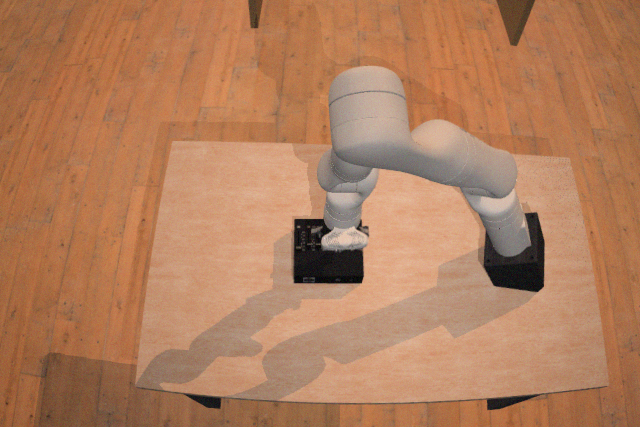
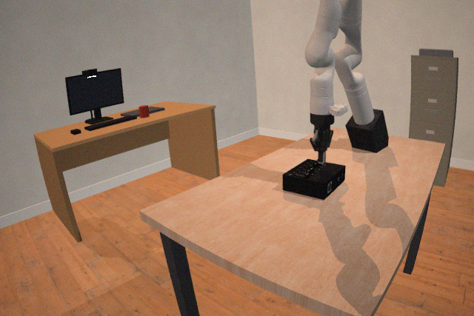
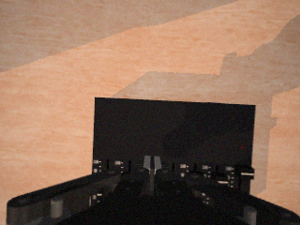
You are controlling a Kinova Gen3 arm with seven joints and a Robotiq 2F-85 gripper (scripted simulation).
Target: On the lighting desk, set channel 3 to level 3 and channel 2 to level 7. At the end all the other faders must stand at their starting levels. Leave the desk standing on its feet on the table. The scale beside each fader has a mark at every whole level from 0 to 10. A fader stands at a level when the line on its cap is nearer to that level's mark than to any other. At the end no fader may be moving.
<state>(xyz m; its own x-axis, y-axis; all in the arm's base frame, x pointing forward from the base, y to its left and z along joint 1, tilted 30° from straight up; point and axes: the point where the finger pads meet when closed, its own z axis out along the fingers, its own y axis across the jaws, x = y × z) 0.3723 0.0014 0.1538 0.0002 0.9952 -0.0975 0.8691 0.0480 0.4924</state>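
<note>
Right now my hand is 3 cm above the channel 3 fader cap and 2 cm to the left of it. Also, from my hand: channel 2 fader cap 3 cm below, 2 cm to the right, 2 cm behind.
</note>
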